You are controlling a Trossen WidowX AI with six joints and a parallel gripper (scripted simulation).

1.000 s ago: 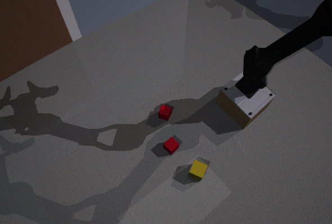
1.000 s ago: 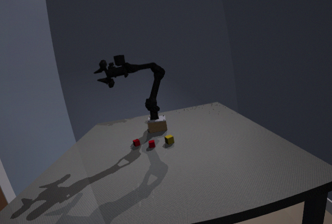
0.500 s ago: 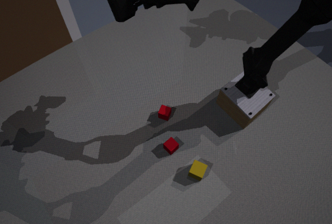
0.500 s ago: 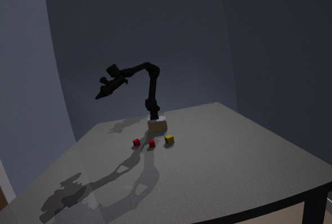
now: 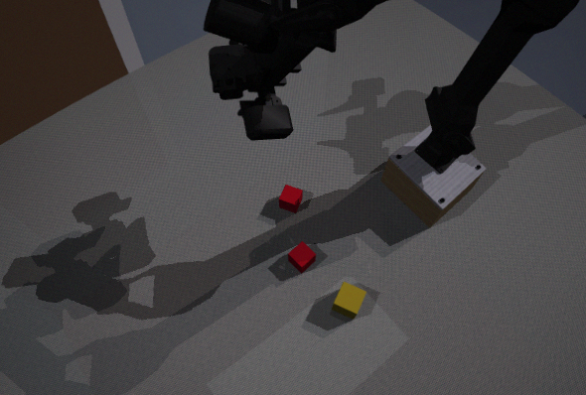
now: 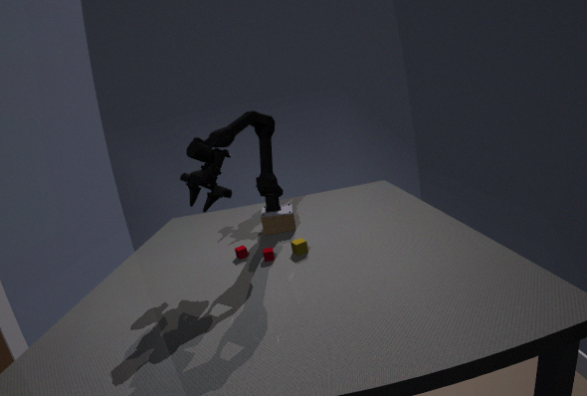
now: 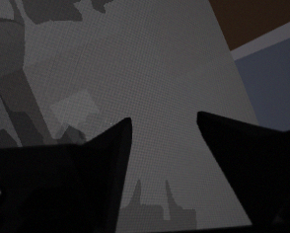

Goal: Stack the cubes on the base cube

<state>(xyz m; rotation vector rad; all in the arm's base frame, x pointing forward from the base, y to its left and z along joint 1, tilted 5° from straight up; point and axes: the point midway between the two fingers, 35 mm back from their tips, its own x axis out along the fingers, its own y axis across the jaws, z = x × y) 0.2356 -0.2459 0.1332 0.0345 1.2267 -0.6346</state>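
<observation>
Now: gripper tip 50 mm short of the yellow base cube, 320 mm to the right of it and 180 mm above it.
</observation>
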